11 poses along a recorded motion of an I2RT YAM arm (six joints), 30 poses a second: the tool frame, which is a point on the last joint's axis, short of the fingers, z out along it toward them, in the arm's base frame.
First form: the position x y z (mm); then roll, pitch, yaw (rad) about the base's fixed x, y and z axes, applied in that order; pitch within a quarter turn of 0, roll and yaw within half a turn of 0.
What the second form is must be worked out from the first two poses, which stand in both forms.
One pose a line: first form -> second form
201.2, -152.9, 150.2, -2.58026, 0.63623, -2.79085 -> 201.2, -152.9, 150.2, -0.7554, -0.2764, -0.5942, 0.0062, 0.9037, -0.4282
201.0, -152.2, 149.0, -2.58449, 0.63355, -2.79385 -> 201.0, -152.2, 149.0, -0.7577, -0.2746, -0.5920, 0.0050, 0.9047, -0.4261
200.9, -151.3, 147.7, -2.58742, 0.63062, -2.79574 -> 200.9, -151.3, 147.7, -0.7598, -0.2738, -0.5896, 0.0037, 0.9052, -0.4250
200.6, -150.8, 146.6, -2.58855, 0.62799, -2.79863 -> 200.6, -150.8, 146.6, -0.7621, -0.2721, -0.5875, 0.0045, 0.9052, -0.4251
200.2, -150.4, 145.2, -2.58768, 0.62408, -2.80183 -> 200.2, -150.4, 145.2, -0.7651, -0.2704, -0.5844, 0.0064, 0.9043, -0.4269
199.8, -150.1, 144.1, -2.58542, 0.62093, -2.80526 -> 199.8, -150.1, 144.1, -0.7678, -0.2684, -0.5818, 0.0097, 0.9031, -0.4294
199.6, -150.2, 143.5, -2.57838, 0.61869, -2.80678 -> 199.6, -150.2, 143.5, -0.7694, -0.2677, -0.5800, 0.0146, 0.9003, -0.4349
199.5, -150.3, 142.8, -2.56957, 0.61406, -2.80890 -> 199.5, -150.3, 142.8, -0.7725, -0.2669, -0.5762, 0.0202, 0.8966, -0.4424
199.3, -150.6, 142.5, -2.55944, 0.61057, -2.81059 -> 199.3, -150.6, 142.5, -0.7748, -0.2663, -0.5733, 0.0267, 0.8924, -0.4505
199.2, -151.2, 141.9, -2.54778, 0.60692, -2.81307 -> 199.2, -151.2, 141.9, -0.7775, -0.2650, -0.5703, 0.0346, 0.8875, -0.4596
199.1, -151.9, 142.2, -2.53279, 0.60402, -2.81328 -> 199.1, -151.9, 142.2, -0.7791, -0.2654, -0.5680, 0.0429, 0.8812, -0.4707
